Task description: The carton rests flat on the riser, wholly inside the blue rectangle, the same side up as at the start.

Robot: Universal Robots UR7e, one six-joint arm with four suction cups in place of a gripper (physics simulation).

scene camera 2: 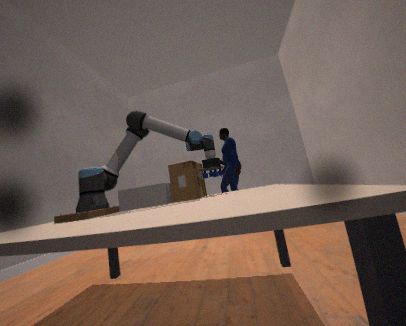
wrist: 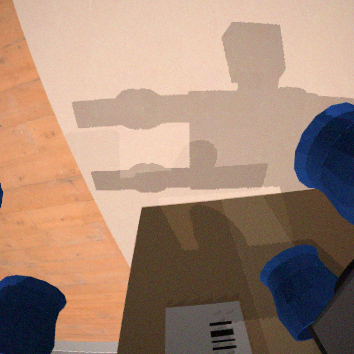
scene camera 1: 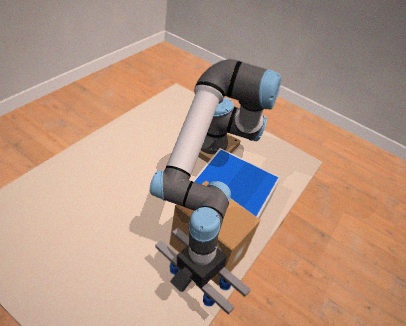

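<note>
The brown carton [scene camera 1: 242,225] [scene camera 2: 186,182] stands upright beside the riser [scene camera 1: 268,199] [scene camera 2: 145,196], outside the blue rectangle [scene camera 1: 245,177] on the riser's top. In the wrist view a carton face [wrist: 150,265] with a barcode label fills the lower middle. My gripper [scene camera 1: 202,277] [scene camera 2: 213,173] is open, with suction off and nothing held. Its blue cups point down off the carton's end away from the riser, at a height below the carton's top in scene camera 2. Whether a cup touches the carton is hidden. Part of the carton is hidden behind the arm.
The pale table top [scene camera 1: 100,200] [scene camera 2: 240,205] bears the carton, the riser and the arm's base plate [scene camera 2: 85,215]. The table's long edge runs close to the carton and gripper. A person in blue [scene camera 2: 230,157] stands behind the gripper in scene camera 2.
</note>
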